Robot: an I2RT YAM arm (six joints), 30 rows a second.
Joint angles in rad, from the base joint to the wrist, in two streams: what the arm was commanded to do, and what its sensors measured. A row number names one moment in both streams.
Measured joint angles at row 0:
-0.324 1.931 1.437 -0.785 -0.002 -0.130
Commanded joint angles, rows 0 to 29:
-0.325 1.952 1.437 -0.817 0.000 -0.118
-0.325 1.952 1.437 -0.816 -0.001 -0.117
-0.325 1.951 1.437 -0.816 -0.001 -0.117
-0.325 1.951 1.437 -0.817 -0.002 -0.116
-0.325 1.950 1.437 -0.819 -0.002 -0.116
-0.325 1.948 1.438 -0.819 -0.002 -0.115
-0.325 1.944 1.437 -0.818 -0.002 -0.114
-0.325 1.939 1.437 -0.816 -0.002 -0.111
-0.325 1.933 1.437 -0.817 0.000 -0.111
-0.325 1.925 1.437 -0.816 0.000 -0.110
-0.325 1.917 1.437 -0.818 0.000 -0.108
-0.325 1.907 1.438 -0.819 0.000 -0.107
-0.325 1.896 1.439 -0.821 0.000 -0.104
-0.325 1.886 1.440 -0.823 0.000 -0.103
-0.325 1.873 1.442 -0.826 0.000 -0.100
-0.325 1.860 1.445 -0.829 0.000 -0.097
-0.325 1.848 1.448 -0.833 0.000 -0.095
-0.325 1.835 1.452 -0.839 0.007 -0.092
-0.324 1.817 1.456 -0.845 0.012 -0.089
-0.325 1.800 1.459 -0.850 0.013 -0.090
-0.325 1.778 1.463 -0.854 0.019 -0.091
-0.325 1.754 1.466 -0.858 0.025 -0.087
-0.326 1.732 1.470 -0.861 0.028 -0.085
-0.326 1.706 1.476 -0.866 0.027 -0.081
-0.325 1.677 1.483 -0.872 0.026 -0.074
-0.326 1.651 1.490 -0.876 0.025 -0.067
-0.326 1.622 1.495 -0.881 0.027 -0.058
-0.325 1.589 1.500 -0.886 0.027 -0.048
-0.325 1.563 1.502 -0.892 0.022 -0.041
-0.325 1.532 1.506 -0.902 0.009 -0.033
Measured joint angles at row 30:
-0.324 1.621 1.475 -0.871 0.017 -0.069
